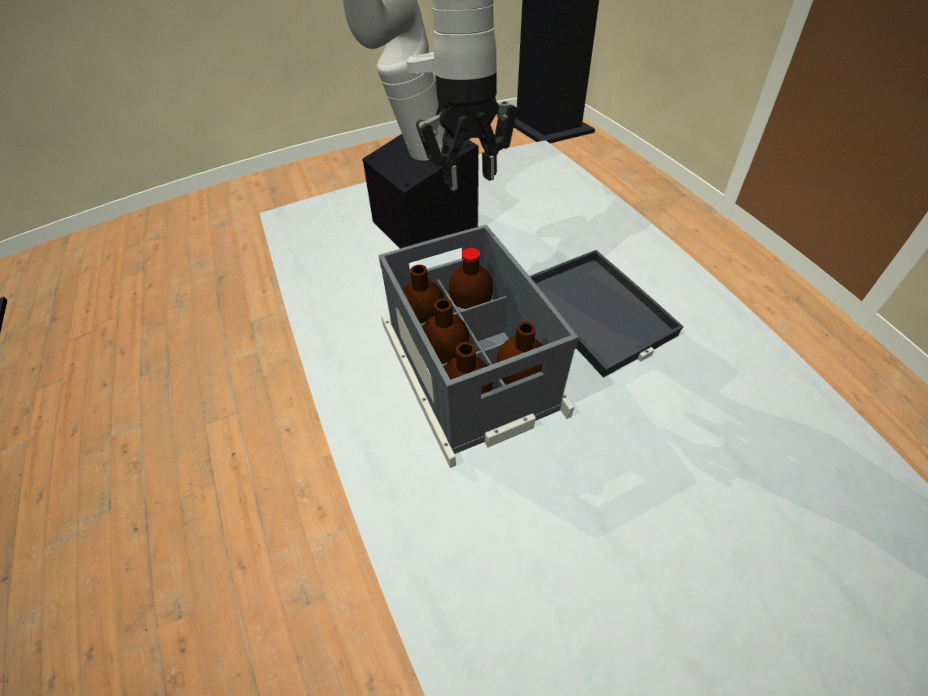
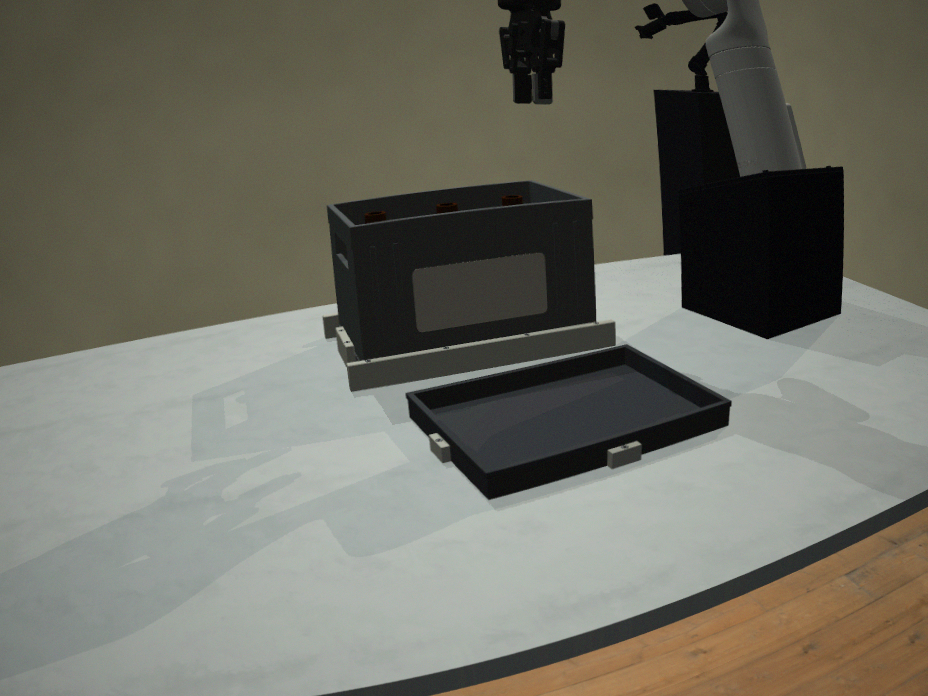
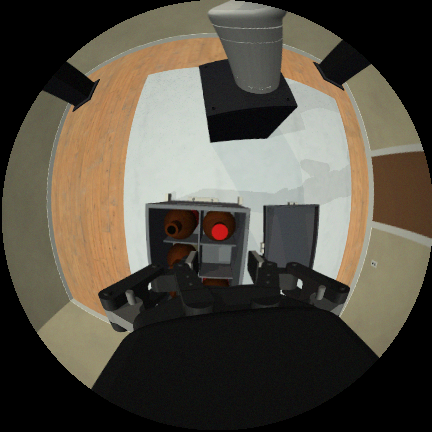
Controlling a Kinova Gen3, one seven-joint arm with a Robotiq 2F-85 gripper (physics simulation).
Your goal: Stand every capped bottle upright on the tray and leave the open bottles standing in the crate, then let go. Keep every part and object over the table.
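Frame: origin at the arm's base, x ahead, y left, z up, level; centimetres.
Seen in the pictures: gripper, between the fingertips: [image 1: 470,183] [image 2: 532,103] [image 3: 222,259]; arm's base, origin of its link: [image 2: 771,174] [image 3: 256,78].
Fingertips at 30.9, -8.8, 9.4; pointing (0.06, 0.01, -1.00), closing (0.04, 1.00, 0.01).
Pixels of each thing's middle, then the offset from my fingertips to it, as dx, dy, dz. "*": a spot on its surface instead.
- grey crate, middle of its body: [image 2: 457,270] [image 1: 470,333] [image 3: 198,259] +8.8, -5.3, -20.1
- brown bottle with a red cap, middle of its body: [image 1: 470,289] [image 3: 218,223] +0.1, -0.1, -20.3
- capped bottle, middle of its body: [image 1: 422,305] [image 3: 180,222] -0.6, -8.9, -20.3
- far end, a spot on its surface: [image 1: 518,352] * +18.3, -3.1, -16.1
- grey tray, a spot on its surface: [image 2: 554,404] * +9.1, +18.9, -28.4
A grey crate [image 1: 511,408] [image 2: 382,292] [image 3: 148,235] with dividers stands on the table. A brown bottle with a red cap [image 1: 470,286] [image 3: 219,231] stands upright in its corner compartment nearest the robot base. Several open brown bottles stand in other compartments, among them one beside the capped bottle [image 1: 419,301] [image 3: 181,224], one in the middle [image 1: 447,338] and one at the far end [image 1: 518,352]. The compartment next to the capped bottle is empty. The grey tray [image 1: 610,307] [image 2: 554,404] [image 3: 292,235] is empty beside the crate. My gripper [image 1: 470,179] [image 2: 532,101] [image 3: 222,259] is partly open and empty, above the crate.
Pale stop blocks [image 1: 509,430] [image 2: 487,355] line the crate's sides, and small ones [image 1: 646,352] [image 2: 624,454] sit against the tray. The black robot base [image 1: 423,194] [image 2: 760,254] [image 3: 245,117] stands behind the crate. The crate's walls rise around the bottles.
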